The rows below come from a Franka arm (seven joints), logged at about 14 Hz.
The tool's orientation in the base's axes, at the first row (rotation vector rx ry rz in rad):
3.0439 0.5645 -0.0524
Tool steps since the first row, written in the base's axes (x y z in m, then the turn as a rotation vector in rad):
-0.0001 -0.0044 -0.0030 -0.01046 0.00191 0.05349
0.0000 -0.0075 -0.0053 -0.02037 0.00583 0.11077
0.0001 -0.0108 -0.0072 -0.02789 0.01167 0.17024
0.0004 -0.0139 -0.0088 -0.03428 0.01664 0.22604
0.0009 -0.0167 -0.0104 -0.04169 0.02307 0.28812
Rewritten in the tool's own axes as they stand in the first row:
-0.0015 0.0040 0.0032 -0.01130 -0.00348 -0.05324
-0.0025 0.0068 0.0057 -0.02152 -0.00850 -0.11038
-0.0035 0.0098 0.0077 -0.02892 -0.01436 -0.16986
-0.0042 0.0128 0.0095 -0.03542 -0.01915 -0.22567
-0.0047 0.0155 0.0112 -0.04261 -0.02542 -0.28779

